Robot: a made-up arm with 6 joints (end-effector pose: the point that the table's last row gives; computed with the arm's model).
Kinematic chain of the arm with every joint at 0, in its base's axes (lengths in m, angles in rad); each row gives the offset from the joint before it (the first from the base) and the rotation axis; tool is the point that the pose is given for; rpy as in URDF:
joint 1: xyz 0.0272 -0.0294 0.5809 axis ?
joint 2: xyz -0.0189 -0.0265 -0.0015 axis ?
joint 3: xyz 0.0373 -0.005 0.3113 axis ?
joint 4: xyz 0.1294 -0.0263 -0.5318 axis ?
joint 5: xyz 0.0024 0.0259 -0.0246 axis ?
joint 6: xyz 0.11 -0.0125 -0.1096 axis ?
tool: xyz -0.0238 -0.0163 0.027 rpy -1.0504 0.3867 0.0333
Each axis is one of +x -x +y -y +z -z.
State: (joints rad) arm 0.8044 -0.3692 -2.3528 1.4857 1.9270 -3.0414
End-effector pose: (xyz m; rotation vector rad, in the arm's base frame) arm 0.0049 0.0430 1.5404 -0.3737 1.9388 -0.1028
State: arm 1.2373 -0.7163 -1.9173 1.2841 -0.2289 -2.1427
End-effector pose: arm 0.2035 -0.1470 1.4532 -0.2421 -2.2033 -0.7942
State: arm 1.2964 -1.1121 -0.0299 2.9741 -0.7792 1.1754
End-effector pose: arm 0.1920 0.1623 0.5331 0.6097 1.6742 -1.9805
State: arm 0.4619 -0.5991 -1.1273 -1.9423 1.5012 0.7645
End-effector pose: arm 0.4900 0.0517 1.0951 -2.3232 -0.6268 -1.0968
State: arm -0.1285 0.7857 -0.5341 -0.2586 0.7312 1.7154
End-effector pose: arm 0.2154 -0.0686 0.0773 -1.2265 1.8037 -0.9241
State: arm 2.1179 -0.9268 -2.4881 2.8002 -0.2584 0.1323
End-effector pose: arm 0.3362 -0.3574 1.3798 1.7302 1.8635 1.3462
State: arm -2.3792 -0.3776 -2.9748 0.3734 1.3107 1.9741
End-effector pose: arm 0.2701 0.2033 1.5256 0.1435 -1.5557 -2.6985
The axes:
joint 1: +z
joint 2: +y
joint 3: +y
joint 4: -z
joint 5: +y
joint 6: -z

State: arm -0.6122 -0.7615 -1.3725 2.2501 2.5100 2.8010
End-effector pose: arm 0.1590 -0.0793 1.3446 0.1673 1.9937 -0.0487
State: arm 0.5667 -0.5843 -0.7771 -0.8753 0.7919 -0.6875
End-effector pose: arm 0.5156 0.2158 0.8637 -2.0254 -1.0623 1.2392
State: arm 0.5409 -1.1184 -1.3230 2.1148 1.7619 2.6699
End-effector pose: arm 0.0046 -0.0318 1.3943 -0.1741 1.9867 0.7332
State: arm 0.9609 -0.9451 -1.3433 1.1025 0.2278 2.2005
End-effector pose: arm 0.1903 -0.0065 1.3843 1.4266 1.3777 0.1588
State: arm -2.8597 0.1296 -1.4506 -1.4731 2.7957 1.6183
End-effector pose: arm -0.5702 -0.0271 0.8349 -0.5528 -1.5254 -0.1711
